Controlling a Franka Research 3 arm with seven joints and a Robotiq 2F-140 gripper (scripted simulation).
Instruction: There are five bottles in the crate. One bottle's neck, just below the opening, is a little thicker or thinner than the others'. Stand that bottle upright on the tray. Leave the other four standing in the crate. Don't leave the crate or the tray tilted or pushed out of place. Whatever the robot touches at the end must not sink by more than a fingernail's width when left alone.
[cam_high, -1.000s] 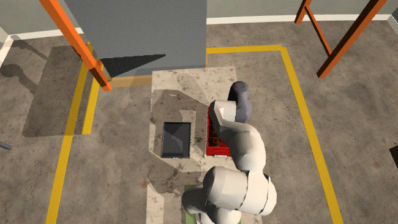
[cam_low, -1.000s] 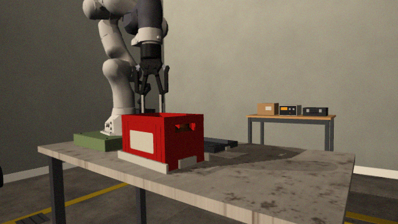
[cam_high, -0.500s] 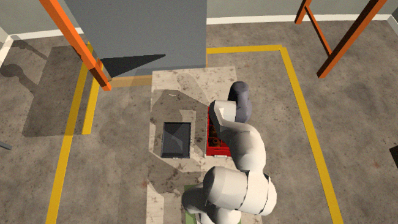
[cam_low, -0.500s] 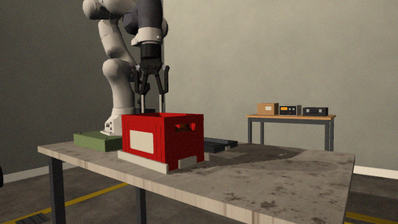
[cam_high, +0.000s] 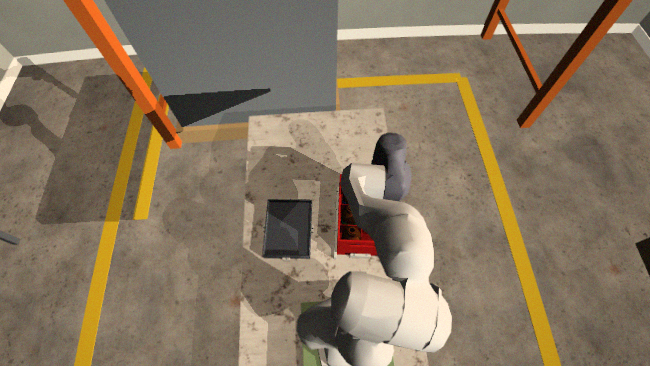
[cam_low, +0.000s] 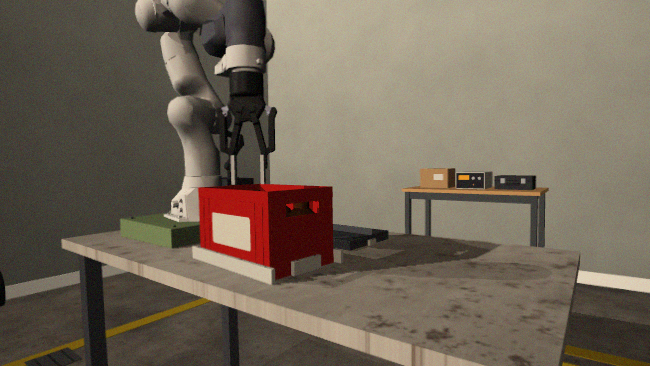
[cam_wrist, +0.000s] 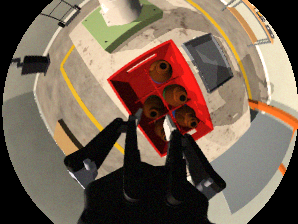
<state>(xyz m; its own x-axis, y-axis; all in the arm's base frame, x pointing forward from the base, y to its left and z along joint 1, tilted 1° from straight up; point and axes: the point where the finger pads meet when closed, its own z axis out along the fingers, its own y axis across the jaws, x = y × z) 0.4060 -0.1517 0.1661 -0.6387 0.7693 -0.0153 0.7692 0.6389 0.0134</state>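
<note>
My hand is 130 mm above the brown bottle. From my hand the other things lie so: dark tray 10 mm behind, 340 mm to the left, 200 mm below; then red crate 40 mm to the left, 130 mm below.
</note>
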